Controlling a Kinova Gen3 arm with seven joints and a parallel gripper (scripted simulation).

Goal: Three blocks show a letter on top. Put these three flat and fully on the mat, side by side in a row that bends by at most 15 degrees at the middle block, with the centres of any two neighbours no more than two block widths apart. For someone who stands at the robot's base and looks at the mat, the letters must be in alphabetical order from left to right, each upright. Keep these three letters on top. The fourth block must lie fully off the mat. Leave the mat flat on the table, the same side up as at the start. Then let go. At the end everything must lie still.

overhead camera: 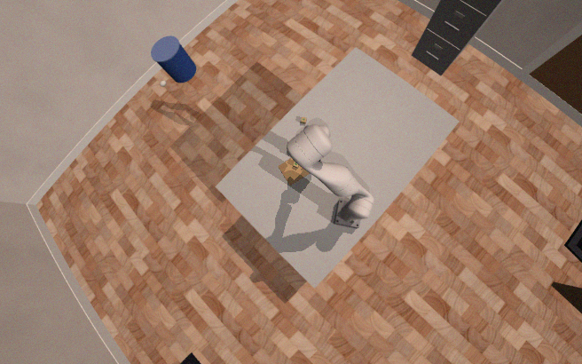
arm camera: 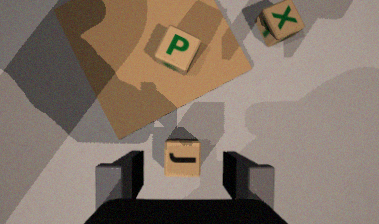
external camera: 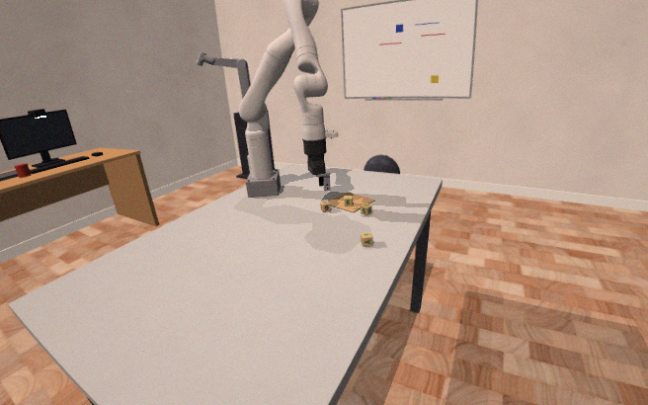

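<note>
The tan mat lies 50 mm ahead of my hand, 100 mm to the left of it and 100 mm below it. Also, from my hand: X block 150 mm ahead, 30 mm to the left, 90 mm below.
</note>
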